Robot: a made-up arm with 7 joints. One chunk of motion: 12 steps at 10 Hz.
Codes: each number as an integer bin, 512 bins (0 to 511) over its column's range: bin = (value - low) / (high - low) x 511, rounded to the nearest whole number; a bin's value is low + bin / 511 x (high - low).
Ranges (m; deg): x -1.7..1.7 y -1.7..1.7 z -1.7..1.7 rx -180..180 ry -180..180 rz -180..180
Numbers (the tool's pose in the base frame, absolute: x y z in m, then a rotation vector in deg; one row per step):
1: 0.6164 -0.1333 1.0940 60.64 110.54 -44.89
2: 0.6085 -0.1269 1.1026 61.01 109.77 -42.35
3: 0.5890 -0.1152 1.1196 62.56 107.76 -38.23
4: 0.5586 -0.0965 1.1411 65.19 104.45 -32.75
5: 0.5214 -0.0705 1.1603 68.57 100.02 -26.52
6: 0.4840 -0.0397 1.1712 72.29 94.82 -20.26
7: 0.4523 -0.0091 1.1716 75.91 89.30 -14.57
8: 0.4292 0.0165 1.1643 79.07 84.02 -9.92
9: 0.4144 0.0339 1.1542 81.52 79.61 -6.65
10: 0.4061 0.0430 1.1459 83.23 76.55 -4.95
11: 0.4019 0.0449 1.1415 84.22 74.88 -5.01
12: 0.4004 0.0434 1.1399 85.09 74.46 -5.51
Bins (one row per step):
1: 348 235 420 342 412 192
2: 347 236 421 342 411 195
3: 344 238 424 344 408 201
4: 339 241 427 348 404 209
5: 334 245 430 353 397 218
6: 328 250 432 358 390 227
7: 323 254 432 363 382 235
8: 320 258 430 368 375 241
9: 318 261 429 371 369 246
10: 317 262 428 374 364 248
11: 316 262 427 375 362 248
12: 316 262 427 376 361 248

